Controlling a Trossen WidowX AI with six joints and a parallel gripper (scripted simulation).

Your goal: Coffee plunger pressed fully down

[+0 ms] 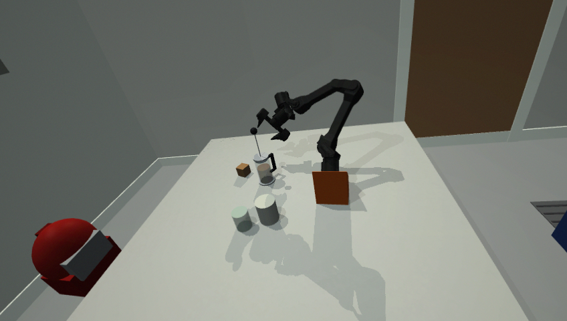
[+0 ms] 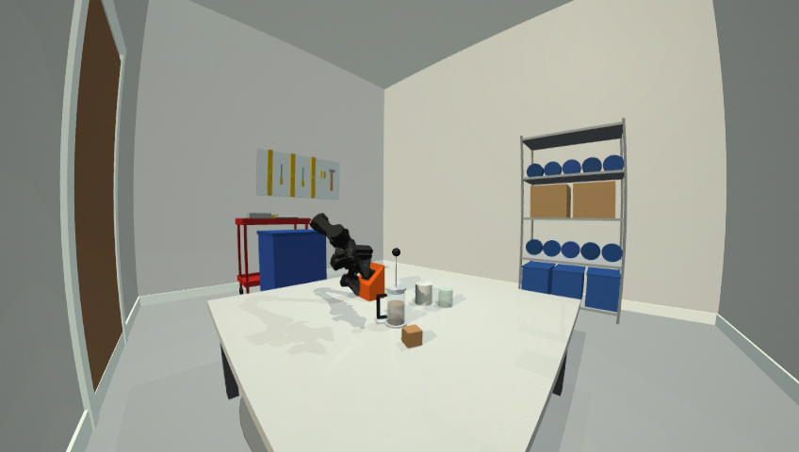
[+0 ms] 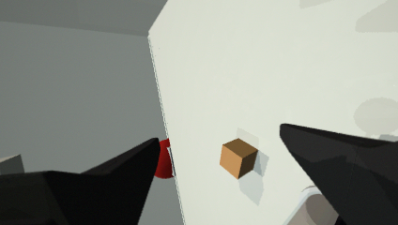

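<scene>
Right now the glass coffee press is 30 mm behind my gripper tip, 150 mm to the left of it and 40 mm below it. The rest, counted from my gripper tip: white cylinder 110 mm behind, 410 mm to the left, 130 mm below.
</scene>
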